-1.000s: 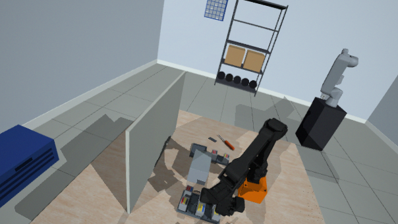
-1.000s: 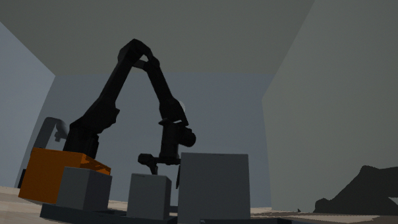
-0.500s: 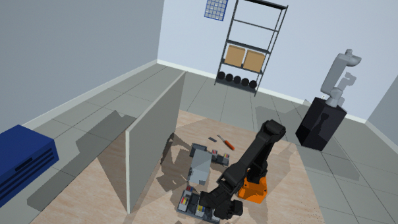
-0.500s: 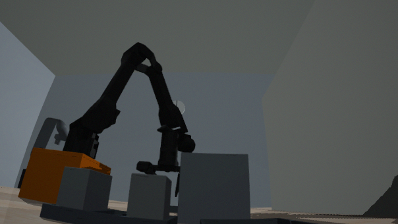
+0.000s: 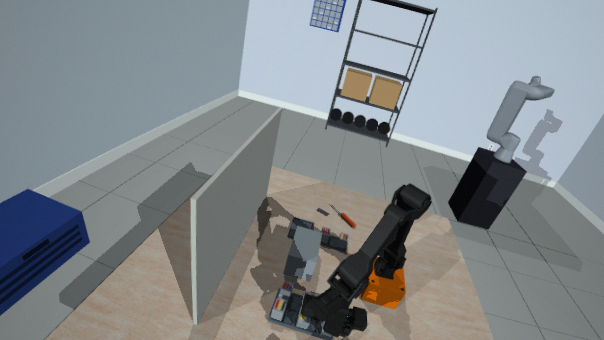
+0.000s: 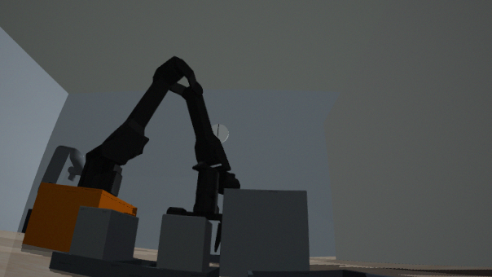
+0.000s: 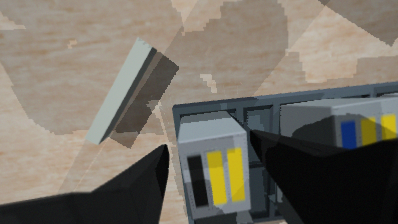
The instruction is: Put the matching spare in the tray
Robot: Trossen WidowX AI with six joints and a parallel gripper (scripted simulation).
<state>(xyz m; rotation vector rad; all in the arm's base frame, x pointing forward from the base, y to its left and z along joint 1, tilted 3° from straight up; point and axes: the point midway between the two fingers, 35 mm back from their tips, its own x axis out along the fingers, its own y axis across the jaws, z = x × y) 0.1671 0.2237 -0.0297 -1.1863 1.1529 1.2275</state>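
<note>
My gripper tip is 2 cm below the grey spare block. Round my gripper tip: tray: 42 cm to the right, 15 cm ahead, 2 cm below; then tan box: 13 cm to the left, 9 cm ahead, 1 cm above; then grey mounted unit: 24 cm to the right, 12 cm ahead, 3 cm above.
</note>
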